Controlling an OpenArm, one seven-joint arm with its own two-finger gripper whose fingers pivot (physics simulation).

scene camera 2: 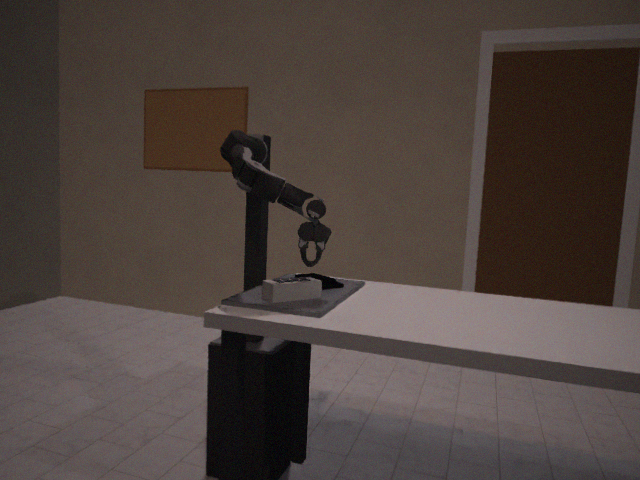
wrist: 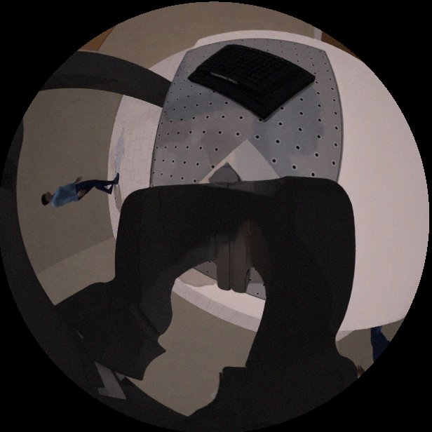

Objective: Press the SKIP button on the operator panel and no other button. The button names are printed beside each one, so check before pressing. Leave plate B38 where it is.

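Note:
The operator panel is a pale box (scene camera 2: 292, 292) (wrist: 251, 157) on the grey perforated board. In the wrist view one pale corner and a dark round button (wrist: 224, 173) show; the rest is hidden behind my gripper, and no button name can be read. A black block with a gridded top (scene camera 2: 329, 281) (wrist: 255, 75), which looks like the plate, lies behind the panel on the board; its label is not readable. My gripper (scene camera 2: 310, 264) (wrist: 237, 238) is shut and empty, fingertips together and pointing down, above the panel and apart from it.
The perforated board (scene camera 2: 309, 310) (wrist: 322, 150) lies at the left end of the white table (scene camera 2: 465, 330) (wrist: 385, 175). The robot's black post (scene camera 2: 255, 232) stands behind the board. In the wrist view a person in blue (wrist: 65, 195) is at the left, and part of another (wrist: 379, 342) shows lower right.

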